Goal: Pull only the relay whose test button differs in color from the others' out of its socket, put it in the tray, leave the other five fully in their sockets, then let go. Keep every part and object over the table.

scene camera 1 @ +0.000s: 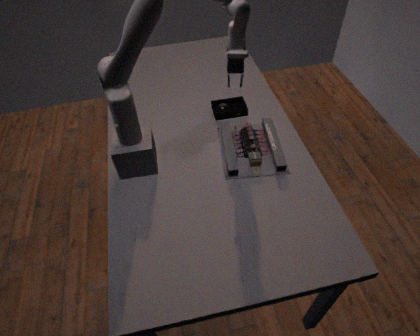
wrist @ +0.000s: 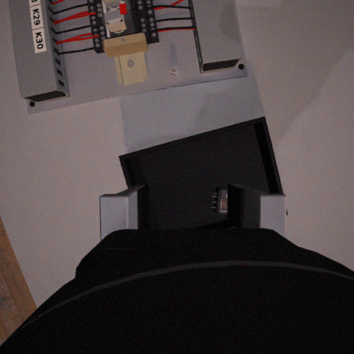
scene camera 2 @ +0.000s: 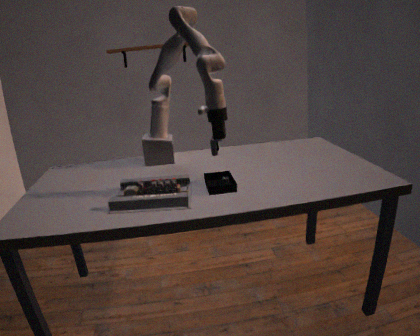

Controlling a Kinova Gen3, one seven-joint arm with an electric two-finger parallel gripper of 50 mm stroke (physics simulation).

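Places are measured from the arm's base along level axes (x ahead, y left, z up), in millimetres.
Pixels of known places: gripper, between the fingertips: [scene camera 1: 234, 85] [scene camera 2: 215, 153]; arm's base, origin of its link: [scene camera 1: 131, 139] [scene camera 2: 158, 136].
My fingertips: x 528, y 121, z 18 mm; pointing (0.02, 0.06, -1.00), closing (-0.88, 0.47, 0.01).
Note:
For each thing: its middle in the pictures, then the offset to it from my fingertips.
- relay, middle of its body: [scene camera 2: 225, 180] [scene camera 1: 223, 106] dx -36, dy +49, dz -139 mm
- black tray, middle of its body: [scene camera 2: 219, 182] [scene camera 1: 229, 108] dx -19, dy +17, dz -135 mm
A relay [scene camera 1: 222, 106] [scene camera 2: 225, 178] [wrist: 223, 201] lies on its side in the black tray [scene camera 1: 238, 113] [scene camera 2: 220, 190] [wrist: 185, 162], with its pins showing in the wrist view. Its button colour is not visible, and a finger hides part of it. My gripper [scene camera 1: 235, 85] [scene camera 2: 215, 153] [wrist: 187, 201] is open and empty, above the tray. A relay with a red test button [wrist: 115, 17] sits in its socket at the near end of the row in the wrist view. The row of sockets [scene camera 1: 246, 139] [scene camera 2: 161, 186] is too small and dark to count relays.
The board [wrist: 95, 82] holding the sockets lies beside the tray. Grey wire ducts [scene camera 1: 274, 144] [scene camera 2: 150, 202] [wrist: 36, 60] flank the row, with red and black wires between. A beige end clamp [wrist: 125, 45] stands at the row's end. A wall shelf [scene camera 2: 135, 48] is behind the arm.

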